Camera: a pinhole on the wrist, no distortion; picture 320 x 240 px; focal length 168.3 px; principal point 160.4 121.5 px. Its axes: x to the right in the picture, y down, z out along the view. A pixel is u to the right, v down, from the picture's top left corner.
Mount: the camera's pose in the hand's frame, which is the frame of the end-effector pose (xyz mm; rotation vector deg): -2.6 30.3 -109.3 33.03 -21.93 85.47
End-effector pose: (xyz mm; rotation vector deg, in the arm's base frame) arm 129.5 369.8 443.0 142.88 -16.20 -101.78
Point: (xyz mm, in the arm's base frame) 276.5 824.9 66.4
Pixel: 23.6 13.6
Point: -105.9 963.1 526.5
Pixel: 74.7 212.3
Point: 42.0 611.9 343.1
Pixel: 119.1 126.8
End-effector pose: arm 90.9 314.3 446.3 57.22 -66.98 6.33
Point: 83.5 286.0 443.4
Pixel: 211.5 132.4
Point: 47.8 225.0 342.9
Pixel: 169.3 188.4
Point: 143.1 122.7 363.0
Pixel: 125.2 117.3
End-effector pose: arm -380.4 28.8 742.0 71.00 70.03 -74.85
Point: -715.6 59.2 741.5
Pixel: 25.8 118.7
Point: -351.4 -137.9 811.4
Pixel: 287.2 203.9
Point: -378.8 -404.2 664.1
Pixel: 282.8 117.8
